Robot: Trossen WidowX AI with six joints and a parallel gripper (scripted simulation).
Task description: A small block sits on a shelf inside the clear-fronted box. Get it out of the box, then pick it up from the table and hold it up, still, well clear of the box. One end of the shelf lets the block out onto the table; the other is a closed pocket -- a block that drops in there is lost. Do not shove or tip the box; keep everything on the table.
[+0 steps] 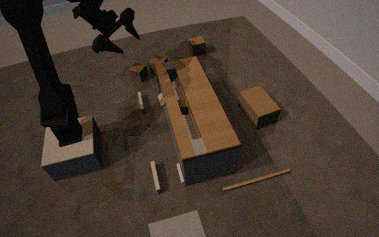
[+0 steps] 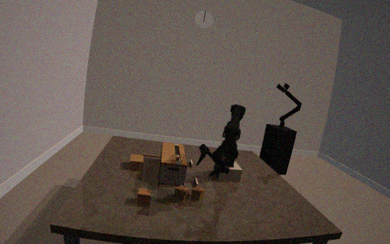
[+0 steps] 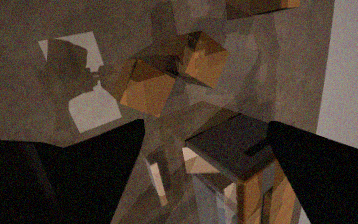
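My gripper tip is now 8 cm short of the long box, 30 cm to the left of it and 9 cm above it. Round my gripper tip: thin stick 22 cm ahead, 55 cm to the right, 15 cm below.
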